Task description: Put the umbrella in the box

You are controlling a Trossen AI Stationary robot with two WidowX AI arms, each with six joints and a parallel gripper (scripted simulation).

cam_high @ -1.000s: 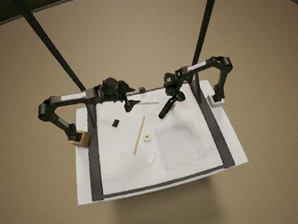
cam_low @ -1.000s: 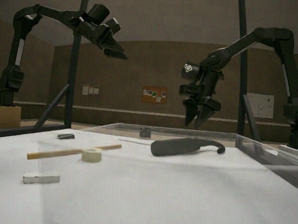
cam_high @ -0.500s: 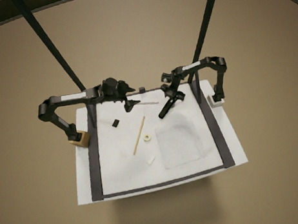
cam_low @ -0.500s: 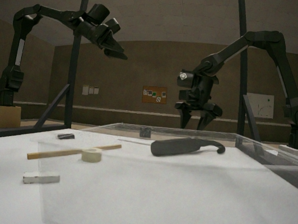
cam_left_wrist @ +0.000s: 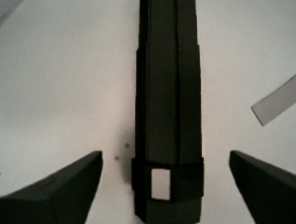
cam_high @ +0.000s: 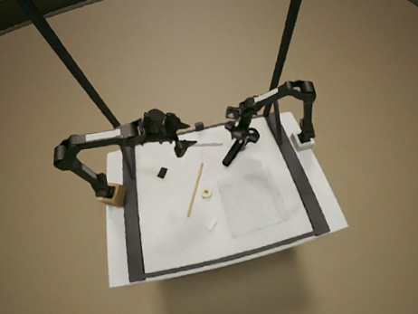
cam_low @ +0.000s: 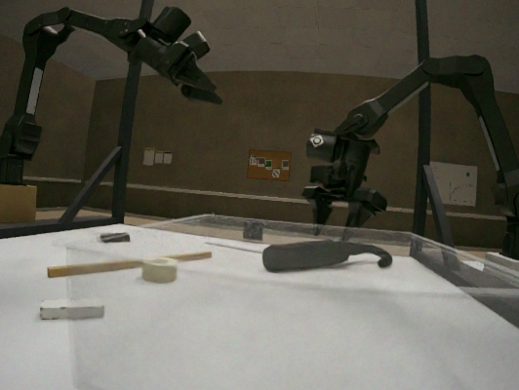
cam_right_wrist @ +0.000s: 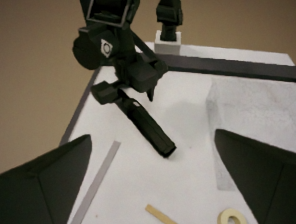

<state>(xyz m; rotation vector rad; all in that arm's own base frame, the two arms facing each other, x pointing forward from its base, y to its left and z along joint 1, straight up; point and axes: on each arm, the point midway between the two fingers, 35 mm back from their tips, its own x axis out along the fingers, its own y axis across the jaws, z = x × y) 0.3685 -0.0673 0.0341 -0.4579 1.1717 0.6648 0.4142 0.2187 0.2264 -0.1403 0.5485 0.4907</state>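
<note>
The folded black umbrella is 7 cm below my left hand, 2 cm ahead of it and 1 cm to the left of it. Round my left hand: grey strip 18 cm to the right, 9 cm below, 7 cm behind; then clear storage box 33 cm ahead, 6 cm to the right, 4 cm below; then wooden stick 31 cm to the right, 17 cm ahead, 8 cm below.
</note>
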